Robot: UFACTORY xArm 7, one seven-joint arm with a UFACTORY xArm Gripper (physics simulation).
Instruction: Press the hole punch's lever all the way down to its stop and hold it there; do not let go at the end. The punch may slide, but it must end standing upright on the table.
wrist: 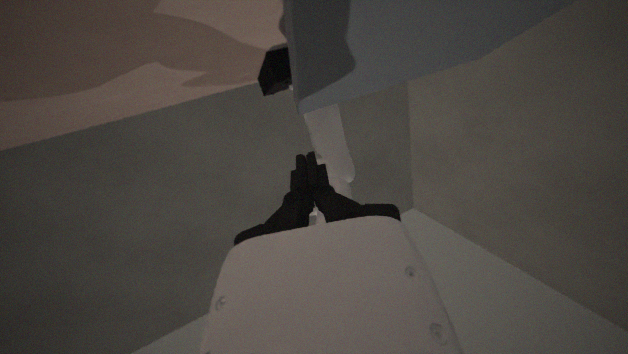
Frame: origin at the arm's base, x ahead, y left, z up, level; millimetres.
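Seen in the pictures: gripper, between the fingertips: [309, 165].
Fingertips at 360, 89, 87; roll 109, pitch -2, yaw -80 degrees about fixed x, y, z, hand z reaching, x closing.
A point is followed by its place in that frame, as x, y, z.
Part of the hole punch, a large blue-grey slab [410, 40] @[451, 51, 24] with a darker grey face at its left, fills the top centre and right of the wrist view. It is close to the camera and cut off by the top edge. Its lever cannot be told apart from its base here, so the lever's position is unclear. My gripper [309, 165] @[360, 89, 87] is shut and empty, with its black fingertips together. In the image the tips lie a little below the slab's lower corner, with a visible gap; the real distance is hard to judge.
The brownish table top [50, 120] @[109, 487, -47], with broad shadows, shows at the upper left. A black block [275, 71] @[155, 88, -17] stands at its edge beside the slab. A white arm section [329, 142] @[48, 5, 160] shows behind the fingertips. Grey walls and a pale floor lie beyond.
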